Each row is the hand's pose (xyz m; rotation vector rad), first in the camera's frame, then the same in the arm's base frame.
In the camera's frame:
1: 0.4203 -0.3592 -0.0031 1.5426 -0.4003 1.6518
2: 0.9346 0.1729 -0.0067 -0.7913 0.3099 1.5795
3: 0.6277 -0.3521 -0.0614 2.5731 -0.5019 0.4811
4: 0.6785 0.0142 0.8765 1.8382 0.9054 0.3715
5: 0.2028 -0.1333 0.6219 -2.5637 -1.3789 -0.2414
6: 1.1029 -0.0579 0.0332 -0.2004 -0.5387 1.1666
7: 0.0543 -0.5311 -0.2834 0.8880 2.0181 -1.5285
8: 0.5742 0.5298 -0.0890 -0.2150 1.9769 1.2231
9: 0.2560 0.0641 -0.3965 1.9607 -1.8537 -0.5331
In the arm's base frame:
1: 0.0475 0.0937 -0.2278 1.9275 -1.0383 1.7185
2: 0.5274 0.5223 0.1377 -0.3683 -0.2765 1.5358
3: 0.2581 0.1344 -0.2493 -2.8597 0.6714 -0.4687
4: 0.2114 -0.1334 0.7215 2.3575 0.8022 0.8378
5: -0.2326 -0.0994 0.3831 -2.0146 -1.1302 -0.6846
6: 0.7056 0.3136 0.0489 0.3053 -0.9743 0.9655
7: -0.2839 0.1236 -0.5903 1.1208 2.4697 -0.7902
8: 0.1539 0.8574 0.2484 0.0200 1.4143 1.7584
9: -0.1100 0.6682 -0.3059 -2.2448 1.7051 1.0628

